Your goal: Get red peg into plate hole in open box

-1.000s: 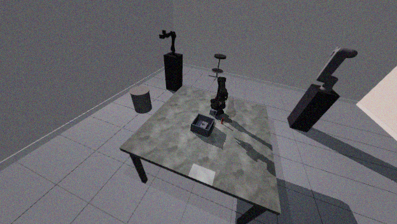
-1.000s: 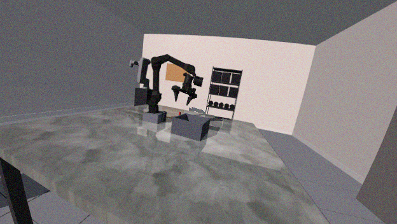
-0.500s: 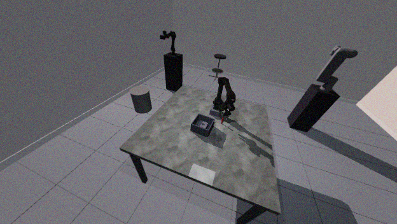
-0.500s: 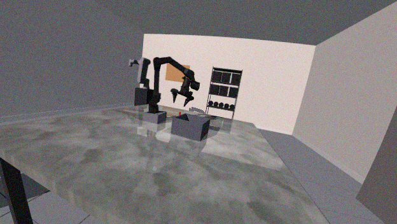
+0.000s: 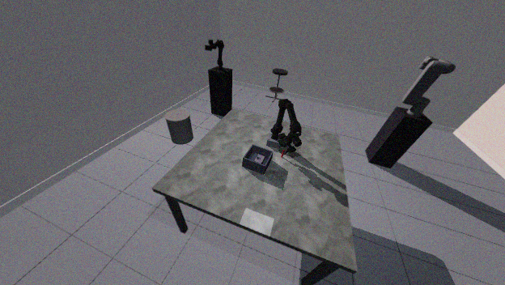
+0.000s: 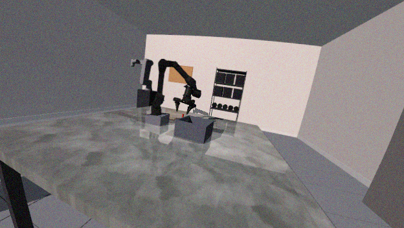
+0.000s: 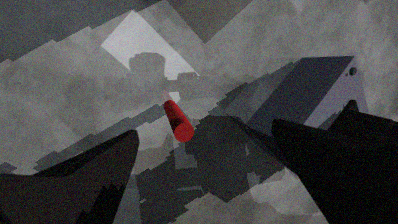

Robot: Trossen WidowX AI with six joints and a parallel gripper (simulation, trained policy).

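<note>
The red peg is 10 mm ahead of my gripper tip, 10 mm to the left of it and 50 mm below it. The rest, counted from my gripper tip: dark box: 170 mm ahead, 170 mm to the right, 60 mm below.
</note>
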